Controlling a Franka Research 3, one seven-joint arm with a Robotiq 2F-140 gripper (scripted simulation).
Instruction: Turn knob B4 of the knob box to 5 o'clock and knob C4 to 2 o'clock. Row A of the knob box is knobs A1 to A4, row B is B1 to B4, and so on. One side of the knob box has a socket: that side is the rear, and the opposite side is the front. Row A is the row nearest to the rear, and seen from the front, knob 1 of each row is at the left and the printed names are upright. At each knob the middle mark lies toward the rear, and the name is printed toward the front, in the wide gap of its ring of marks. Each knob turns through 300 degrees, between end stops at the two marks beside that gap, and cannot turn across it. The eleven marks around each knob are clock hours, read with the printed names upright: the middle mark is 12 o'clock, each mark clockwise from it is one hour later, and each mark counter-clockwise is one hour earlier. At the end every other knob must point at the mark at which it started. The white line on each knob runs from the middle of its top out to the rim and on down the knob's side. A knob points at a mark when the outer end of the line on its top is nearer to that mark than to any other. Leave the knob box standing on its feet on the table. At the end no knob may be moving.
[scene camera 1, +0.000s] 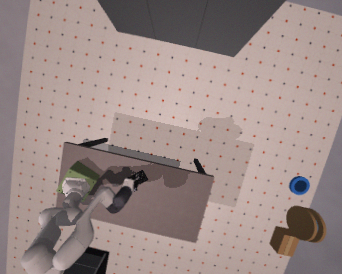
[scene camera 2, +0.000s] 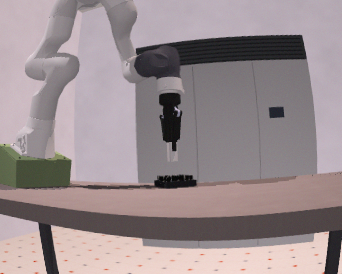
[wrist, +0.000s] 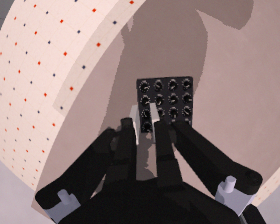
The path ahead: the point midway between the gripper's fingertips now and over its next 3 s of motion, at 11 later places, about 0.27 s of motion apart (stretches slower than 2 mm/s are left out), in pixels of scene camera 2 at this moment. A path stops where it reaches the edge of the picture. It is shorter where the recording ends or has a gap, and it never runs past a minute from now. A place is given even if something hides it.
The gripper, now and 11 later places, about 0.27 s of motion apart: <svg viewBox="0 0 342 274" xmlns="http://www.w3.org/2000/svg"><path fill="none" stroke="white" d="M172 161L171 161L172 163L171 166L171 168L171 171L172 172L172 173L172 173L173 173L173 173L173 174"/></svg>
